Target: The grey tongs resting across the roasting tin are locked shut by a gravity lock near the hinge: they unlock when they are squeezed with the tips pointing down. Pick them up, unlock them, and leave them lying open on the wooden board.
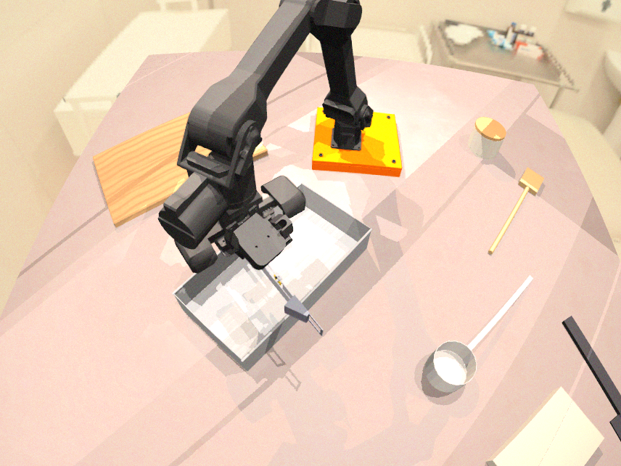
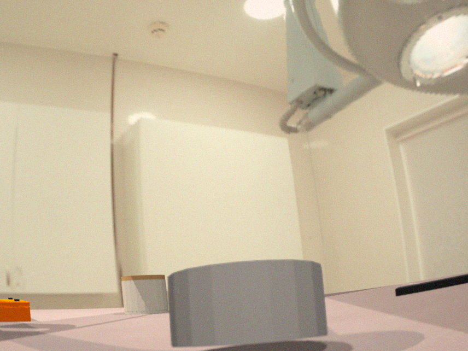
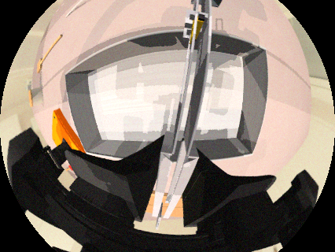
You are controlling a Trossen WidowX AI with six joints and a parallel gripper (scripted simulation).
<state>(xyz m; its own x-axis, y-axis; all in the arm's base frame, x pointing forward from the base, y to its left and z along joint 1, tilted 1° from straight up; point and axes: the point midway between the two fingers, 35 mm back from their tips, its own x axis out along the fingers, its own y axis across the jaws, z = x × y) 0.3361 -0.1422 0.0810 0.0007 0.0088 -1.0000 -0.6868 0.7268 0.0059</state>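
My gripper tip is 280 mm past the wooden board, 240 mm to the left of it and 60 mm above it. The rest, counted from my gripper tip: white sheet 280 mm ahead, 510 mm to the left, 60 mm below; grey roasting tin 40 mm to the left, 40 mm below; yellow lock piece 60 mm ahead, 60 mm to the left, 40 mm above.
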